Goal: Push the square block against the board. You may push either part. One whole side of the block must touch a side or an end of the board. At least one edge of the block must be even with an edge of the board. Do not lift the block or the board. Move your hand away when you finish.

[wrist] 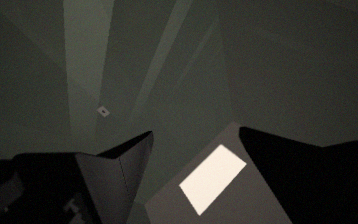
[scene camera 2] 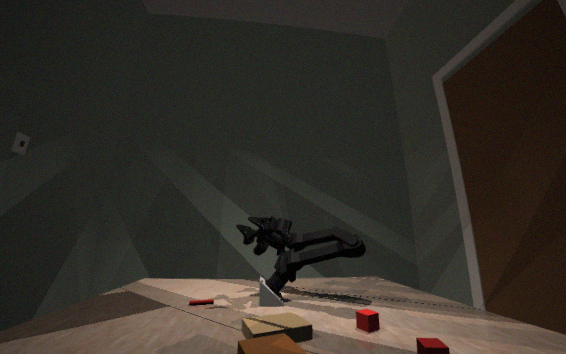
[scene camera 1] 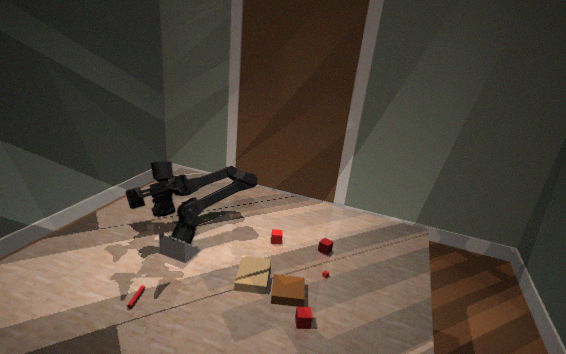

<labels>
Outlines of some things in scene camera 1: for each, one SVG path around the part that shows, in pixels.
My gripper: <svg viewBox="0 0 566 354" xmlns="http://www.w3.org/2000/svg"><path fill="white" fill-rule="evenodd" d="M187 176L181 174L170 178L168 183L167 181L161 181L151 184L150 188L146 190L140 190L139 187L126 190L125 193L130 208L134 209L145 206L144 197L151 195L154 198L152 201L155 203L154 207L152 207L154 216L161 217L174 213L175 207L171 193L177 196L191 191Z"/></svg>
A pale tan board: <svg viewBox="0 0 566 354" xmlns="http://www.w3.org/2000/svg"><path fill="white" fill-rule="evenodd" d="M242 255L234 291L266 295L271 259Z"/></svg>
</labels>
